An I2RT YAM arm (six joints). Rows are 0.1 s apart.
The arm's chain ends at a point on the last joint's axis. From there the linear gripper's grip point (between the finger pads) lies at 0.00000 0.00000 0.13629 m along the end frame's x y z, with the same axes.
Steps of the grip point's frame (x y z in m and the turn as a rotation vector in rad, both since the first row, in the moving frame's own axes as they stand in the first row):
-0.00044 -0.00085 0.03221 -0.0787 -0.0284 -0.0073
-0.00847 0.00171 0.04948 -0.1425 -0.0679 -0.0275
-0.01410 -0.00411 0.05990 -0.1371 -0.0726 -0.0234
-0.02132 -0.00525 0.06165 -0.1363 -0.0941 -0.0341
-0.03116 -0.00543 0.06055 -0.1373 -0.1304 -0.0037
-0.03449 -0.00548 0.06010 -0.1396 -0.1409 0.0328
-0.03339 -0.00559 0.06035 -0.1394 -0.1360 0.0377
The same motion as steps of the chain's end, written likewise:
0.00339 -0.01158 0.03269 -0.0787 -0.0284 -0.0073
0.00048 -0.01776 0.05117 -0.1425 -0.0679 -0.0275
-0.00446 -0.02283 0.06154 -0.1371 -0.0726 -0.0234
-0.00887 -0.02396 0.06351 -0.1363 -0.0941 -0.0341
-0.01353 -0.02406 0.06299 -0.1373 -0.1304 -0.0037
-0.01510 -0.02406 0.06277 -0.1396 -0.1409 0.0328
-0.01462 -0.02412 0.06293 -0.1394 -0.1360 0.0377

